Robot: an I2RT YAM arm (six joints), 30 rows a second.
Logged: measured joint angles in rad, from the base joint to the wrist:
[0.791, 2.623, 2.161, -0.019, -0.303, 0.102]
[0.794, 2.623, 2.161, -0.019, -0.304, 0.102]
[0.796, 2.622, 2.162, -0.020, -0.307, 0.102]
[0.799, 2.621, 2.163, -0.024, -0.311, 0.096]
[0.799, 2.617, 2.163, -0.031, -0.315, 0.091]
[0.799, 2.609, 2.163, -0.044, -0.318, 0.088]
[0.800, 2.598, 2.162, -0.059, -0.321, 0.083]
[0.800, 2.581, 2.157, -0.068, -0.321, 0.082]
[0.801, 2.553, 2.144, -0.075, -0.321, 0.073]
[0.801, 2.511, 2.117, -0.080, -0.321, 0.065]
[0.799, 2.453, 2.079, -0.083, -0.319, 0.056]
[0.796, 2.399, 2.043, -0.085, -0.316, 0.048]
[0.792, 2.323, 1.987, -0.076, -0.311, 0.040]
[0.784, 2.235, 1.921, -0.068, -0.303, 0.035]
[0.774, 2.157, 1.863, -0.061, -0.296, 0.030]
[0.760, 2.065, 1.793, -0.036, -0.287, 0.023]
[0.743, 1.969, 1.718, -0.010, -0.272, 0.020]
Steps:
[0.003, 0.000, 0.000, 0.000, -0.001, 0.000]
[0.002, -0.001, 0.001, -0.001, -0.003, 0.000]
[0.003, -0.001, 0.001, -0.004, -0.004, -0.006]
[0.000, -0.004, 0.000, -0.007, -0.004, -0.005]
[0.000, -0.008, 0.000, -0.013, -0.003, -0.003]
[0.001, -0.011, -0.001, -0.015, -0.003, -0.005]
[0.000, -0.017, -0.005, -0.009, 0.000, -0.001]
[0.001, -0.028, -0.013, -0.007, 0.000, -0.009]
[0.000, -0.042, -0.027, -0.005, 0.000, -0.008]
[-0.002, -0.058, -0.038, -0.003, 0.002, -0.009]
[-0.003, -0.054, -0.036, -0.002, 0.003, -0.008]
[-0.004, -0.076, -0.056, 0.009, 0.005, -0.008]
[-0.008, -0.088, -0.066, 0.008, 0.008, -0.005]
[-0.010, -0.078, -0.058, 0.007, 0.007, -0.005]
[-0.014, -0.092, -0.070, 0.025, 0.009, -0.007]
[-0.017, -0.096, -0.075, 0.026, 0.015, -0.003]

